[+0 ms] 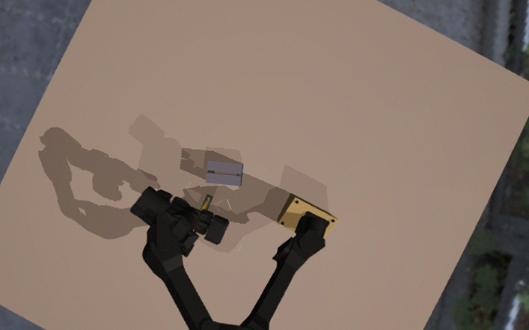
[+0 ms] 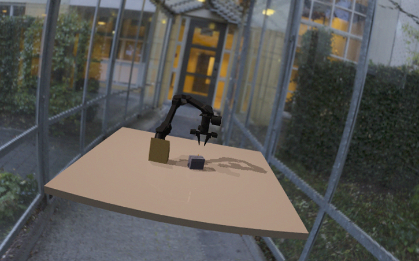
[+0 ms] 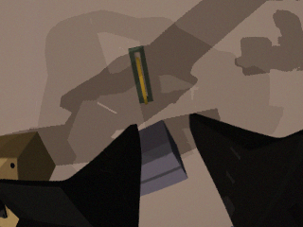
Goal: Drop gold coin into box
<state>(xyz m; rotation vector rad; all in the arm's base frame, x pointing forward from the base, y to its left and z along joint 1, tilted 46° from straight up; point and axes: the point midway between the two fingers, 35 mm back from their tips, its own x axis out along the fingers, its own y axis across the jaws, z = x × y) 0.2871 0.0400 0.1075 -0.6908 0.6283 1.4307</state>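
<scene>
Right now my gripper tip is 100 mm above the gold coin and 10 mm past it.
</scene>
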